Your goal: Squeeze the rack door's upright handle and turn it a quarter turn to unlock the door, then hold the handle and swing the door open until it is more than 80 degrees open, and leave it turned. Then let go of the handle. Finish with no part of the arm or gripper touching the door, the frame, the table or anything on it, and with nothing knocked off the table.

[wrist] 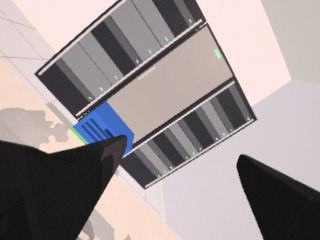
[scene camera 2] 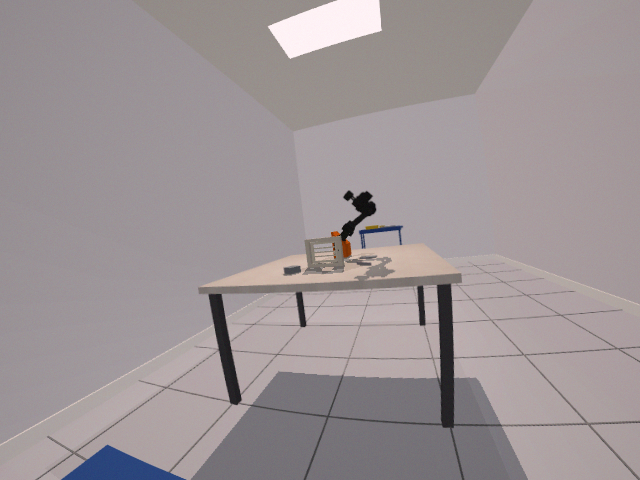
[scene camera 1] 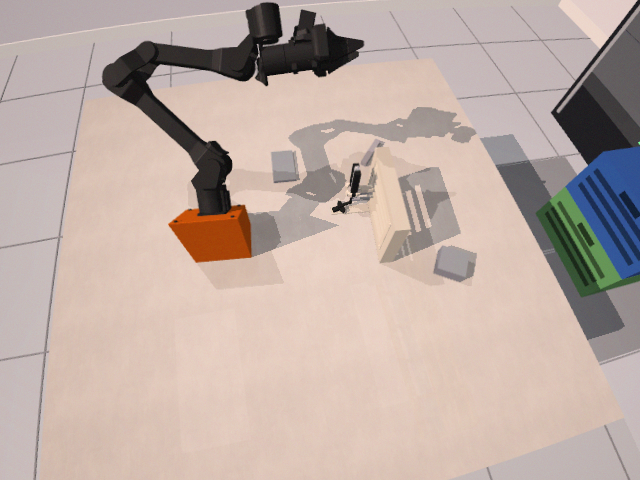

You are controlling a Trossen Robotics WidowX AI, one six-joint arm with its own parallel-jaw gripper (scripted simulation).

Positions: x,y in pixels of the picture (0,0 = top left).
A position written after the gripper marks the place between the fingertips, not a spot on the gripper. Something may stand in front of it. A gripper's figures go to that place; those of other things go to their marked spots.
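Scene:
With the gripper [scene camera 1: 361,48] at 79 cm from the lens, a grey block [scene camera 1: 451,263] sits at 92 cm from the lens.

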